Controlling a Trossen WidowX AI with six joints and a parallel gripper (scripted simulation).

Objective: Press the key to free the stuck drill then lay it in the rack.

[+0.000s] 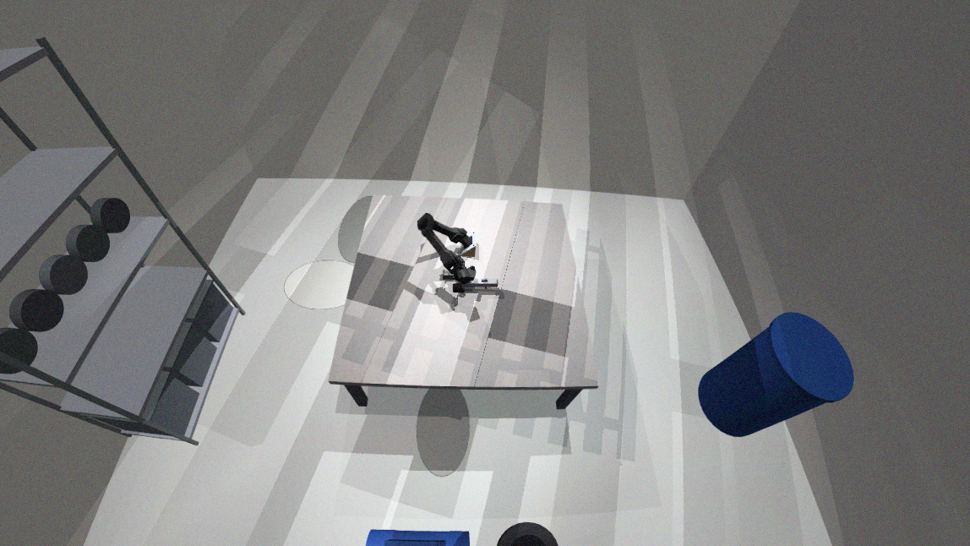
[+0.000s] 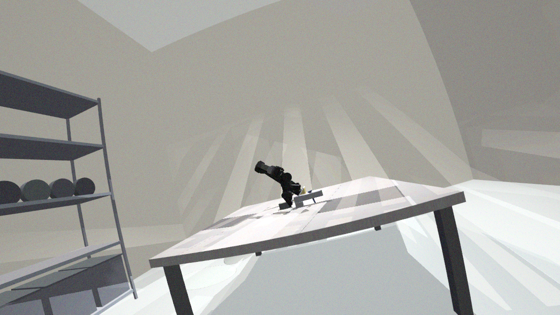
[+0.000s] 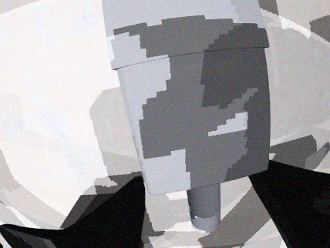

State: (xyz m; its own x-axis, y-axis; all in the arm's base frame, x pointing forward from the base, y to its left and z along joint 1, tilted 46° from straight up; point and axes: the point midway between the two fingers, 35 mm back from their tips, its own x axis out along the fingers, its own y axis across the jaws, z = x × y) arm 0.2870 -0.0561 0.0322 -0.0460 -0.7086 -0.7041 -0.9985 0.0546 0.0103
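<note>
The drill lies 50 mm to the left of my gripper tip and 30 mm above it. Round my gripper tip: rack 80 mm behind, 50 mm to the right; then grey housing 110 mm to the left, 30 mm above.
</note>
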